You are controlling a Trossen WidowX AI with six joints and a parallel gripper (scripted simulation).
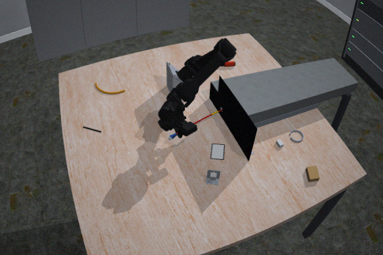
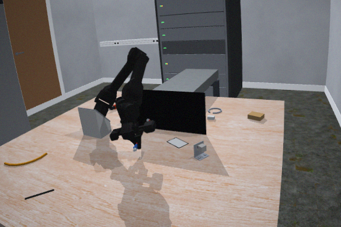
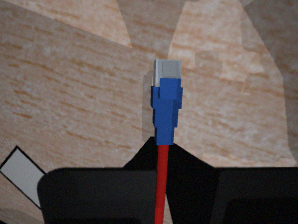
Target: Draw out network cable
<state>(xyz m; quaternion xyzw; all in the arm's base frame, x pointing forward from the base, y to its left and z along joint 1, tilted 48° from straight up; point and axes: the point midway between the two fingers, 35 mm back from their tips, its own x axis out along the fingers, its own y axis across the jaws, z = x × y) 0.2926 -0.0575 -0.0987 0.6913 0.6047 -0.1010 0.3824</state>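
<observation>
Now: hand 10 mm short of the blue plug, 30 mm to the left of it and 10 mm above it. Round my hand: white rectangle 120 mm ahead, 130 mm to the left, 50 mm below; then network jack 260 mm ahead, 50 mm to the left, 10 mm below; then black rod 190 mm behind, 380 mm to the right, 50 mm below.
</observation>
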